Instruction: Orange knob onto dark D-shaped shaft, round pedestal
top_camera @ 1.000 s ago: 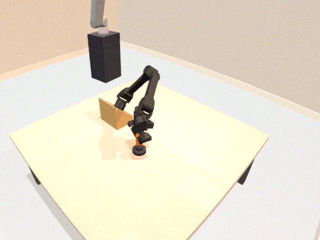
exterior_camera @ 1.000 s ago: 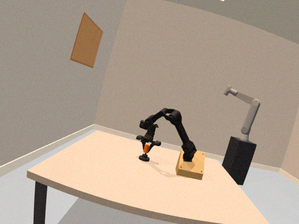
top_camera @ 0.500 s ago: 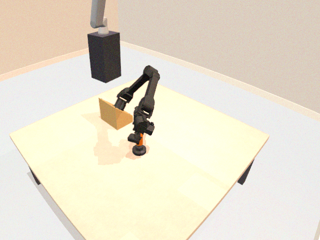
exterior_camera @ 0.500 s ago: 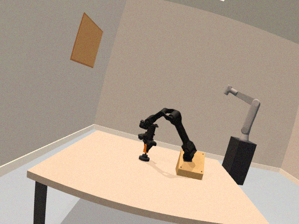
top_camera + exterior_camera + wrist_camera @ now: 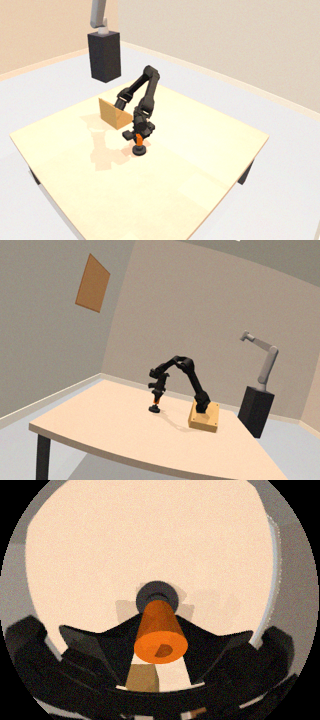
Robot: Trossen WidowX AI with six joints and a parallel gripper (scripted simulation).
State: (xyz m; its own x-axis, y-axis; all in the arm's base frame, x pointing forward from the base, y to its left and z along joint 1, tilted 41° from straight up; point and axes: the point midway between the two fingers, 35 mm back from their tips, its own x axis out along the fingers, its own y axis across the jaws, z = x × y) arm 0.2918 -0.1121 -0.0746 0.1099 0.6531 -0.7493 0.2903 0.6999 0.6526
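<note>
Right now the orange knob is 20 mm above my gripper tip. From my gripper tip the other things lie so: dark round pedestal: 40 mm below.
</note>
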